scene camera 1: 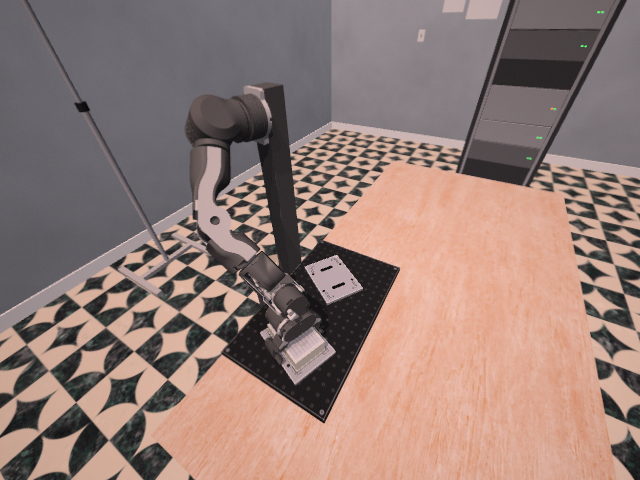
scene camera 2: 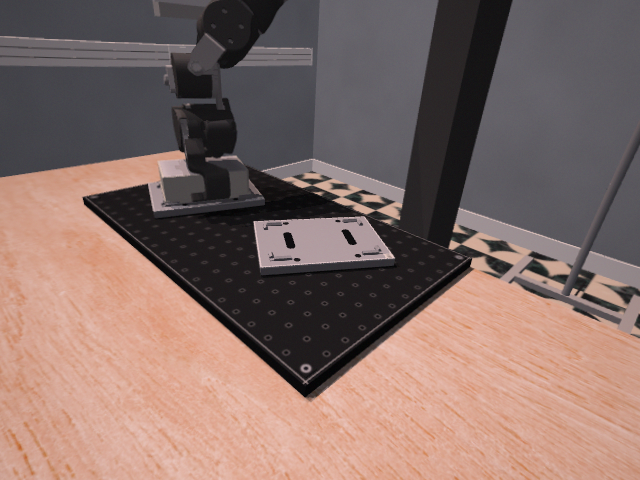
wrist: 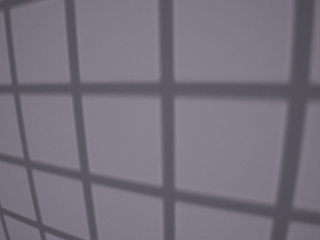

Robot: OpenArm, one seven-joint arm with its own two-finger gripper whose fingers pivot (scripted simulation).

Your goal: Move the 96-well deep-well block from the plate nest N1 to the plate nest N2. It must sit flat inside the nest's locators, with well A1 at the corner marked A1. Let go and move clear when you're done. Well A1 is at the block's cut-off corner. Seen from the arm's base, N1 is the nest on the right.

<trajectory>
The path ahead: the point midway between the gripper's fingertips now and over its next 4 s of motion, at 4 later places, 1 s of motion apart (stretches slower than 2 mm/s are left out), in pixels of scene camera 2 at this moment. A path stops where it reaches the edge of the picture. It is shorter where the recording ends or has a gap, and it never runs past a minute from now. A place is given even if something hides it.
The gripper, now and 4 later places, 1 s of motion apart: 203,185; 202,165; 197,130; 239,144; 283,156
</trajectory>
